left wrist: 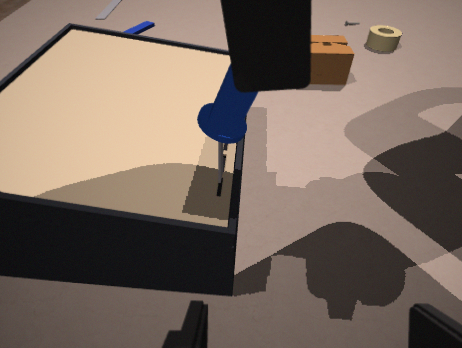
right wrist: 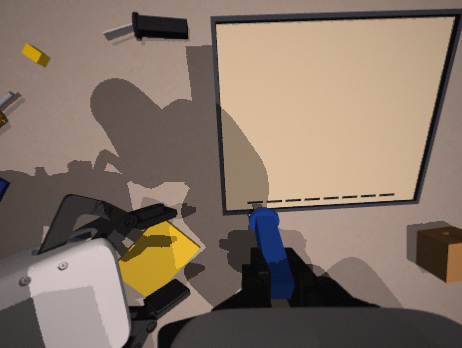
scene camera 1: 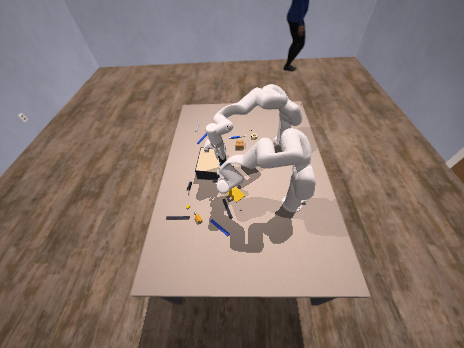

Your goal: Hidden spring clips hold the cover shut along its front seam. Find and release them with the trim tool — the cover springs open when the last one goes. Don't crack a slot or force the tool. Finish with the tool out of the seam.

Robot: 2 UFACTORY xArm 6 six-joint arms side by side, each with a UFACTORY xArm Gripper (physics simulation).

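Frame: origin at the left arm's base, x back, y left, z down, level; metres.
Seen in the pictures: left gripper, fingertip midpoint: [left wrist: 307, 337] [right wrist: 177, 249]; right gripper, fingertip midpoint: [left wrist: 273, 73] [right wrist: 270, 267]; left arm's base at its link origin: [scene camera 1: 291, 203].
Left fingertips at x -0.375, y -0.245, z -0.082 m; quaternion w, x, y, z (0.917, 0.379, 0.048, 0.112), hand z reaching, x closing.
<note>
Pixels of each thing's top centre, then the offset from my left fingertips to it. "pt": a spot on its surface instead.
- shallow black case at its top centre: [left wrist: 121, 81] [right wrist: 337, 121] [scene camera 1: 210, 158] dy -0.200, dx -0.073, dz -0.020 m
- flat tan cover at its top centre: [left wrist: 117, 86] [right wrist: 335, 117] [scene camera 1: 210, 158] dy -0.201, dx -0.077, dz -0.016 m
- trim tool at its top centre: [right wrist: 284, 268] dy -0.099, dx -0.011, dz -0.102 m
- yellow block at its top centre: [right wrist: 155, 259] [scene camera 1: 235, 193] dy +0.072, dx +0.037, dz +0.075 m
- orange block at a spot on its surface: [left wrist: 327, 67] [right wrist: 432, 255] [scene camera 1: 239, 147] pt dy -0.329, dx +0.177, dz +0.056 m
- tape roll at its top centre: [left wrist: 386, 30] [scene camera 1: 254, 135] dy -0.433, dx +0.332, dz +0.057 m
- black-handled tool at its top centre: [right wrist: 141, 19] [scene camera 1: 188, 186] dy -0.051, dx -0.264, dz +0.054 m
The shallow black case [scene camera 1: 206, 175] [left wrist: 115, 250] [right wrist: 218, 120] has a flat tan cover [scene camera 1: 207, 159] [left wrist: 125, 95] [right wrist: 330, 105] that looks shut. A row of short dark slots [right wrist: 331, 198] runs along its front seam. My right gripper [right wrist: 270, 267] is shut on the trim tool [left wrist: 232, 112] [right wrist: 272, 245], which has a blue handle, a round guard and a thin grey blade. In the left wrist view the blade points down and its tip meets the slot at the row's near end; its depth cannot be told. My left gripper [left wrist: 310, 325] [right wrist: 177, 249] is open and empty, beside the case.
A yellow block [scene camera 1: 237, 194] [right wrist: 155, 265] lies beneath my left gripper. An orange block [scene camera 1: 240, 145] [left wrist: 327, 67] [right wrist: 435, 252] and a tape roll [scene camera 1: 254, 136] [left wrist: 384, 40] stand beyond the front seam. A black-handled tool [scene camera 1: 189, 186] [right wrist: 161, 27] lies beside the case.
</note>
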